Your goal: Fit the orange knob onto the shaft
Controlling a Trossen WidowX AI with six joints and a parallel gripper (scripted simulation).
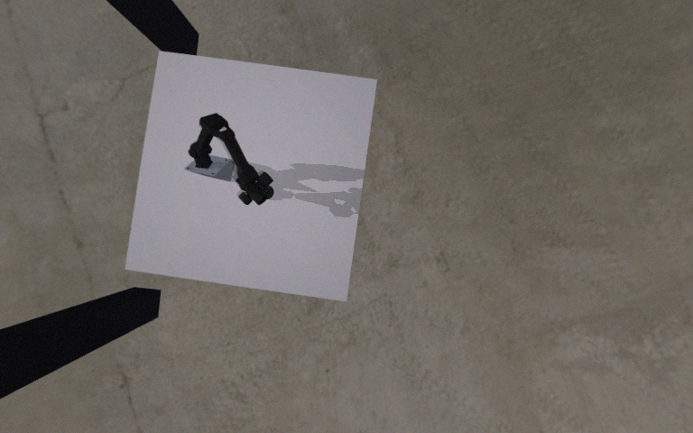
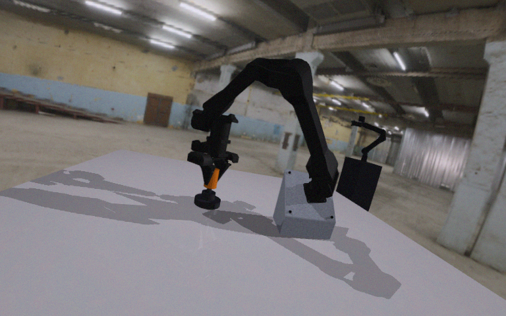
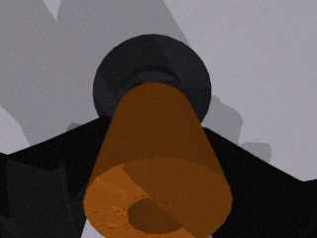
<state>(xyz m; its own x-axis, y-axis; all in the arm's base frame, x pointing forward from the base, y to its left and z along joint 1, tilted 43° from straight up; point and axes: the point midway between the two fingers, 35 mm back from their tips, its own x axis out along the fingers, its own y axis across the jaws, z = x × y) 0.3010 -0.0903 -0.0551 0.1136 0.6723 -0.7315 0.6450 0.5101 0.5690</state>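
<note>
Right now the orange knob is 20 mm above my gripper tip. The rest, counted from my gripper tip: dark round pedestal 40 mm below.
</note>
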